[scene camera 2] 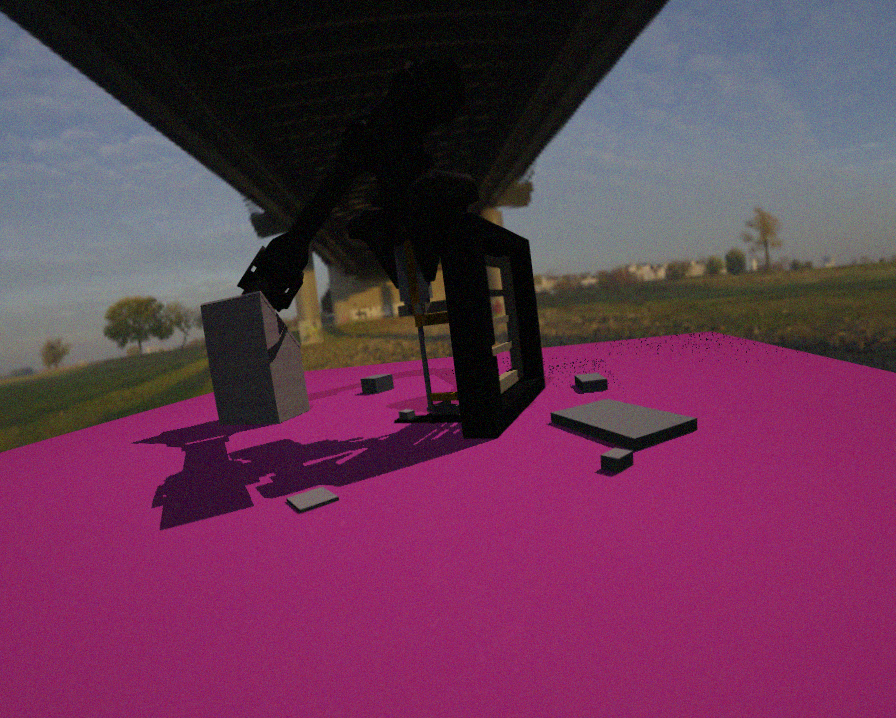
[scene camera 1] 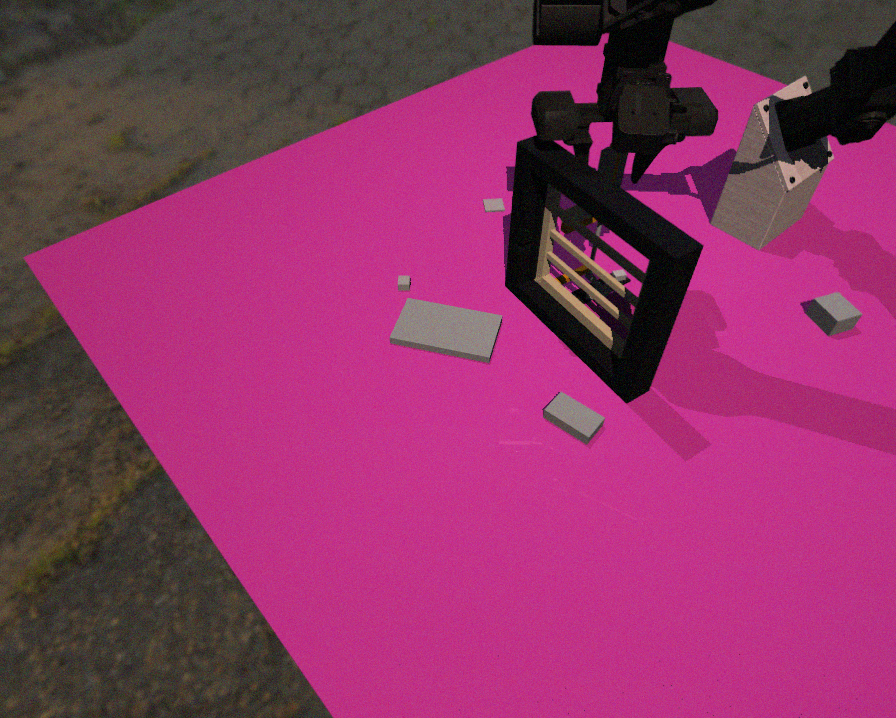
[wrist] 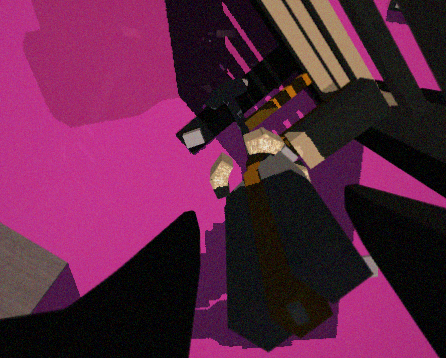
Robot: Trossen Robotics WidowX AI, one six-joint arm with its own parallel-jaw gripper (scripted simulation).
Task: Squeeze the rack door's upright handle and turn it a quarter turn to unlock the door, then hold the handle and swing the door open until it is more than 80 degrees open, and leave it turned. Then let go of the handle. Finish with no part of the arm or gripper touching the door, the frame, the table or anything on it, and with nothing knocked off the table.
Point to a flat grey slab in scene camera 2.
635,427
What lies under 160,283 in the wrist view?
The gripper.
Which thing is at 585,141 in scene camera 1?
The gripper.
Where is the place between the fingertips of the gripper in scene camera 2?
414,285
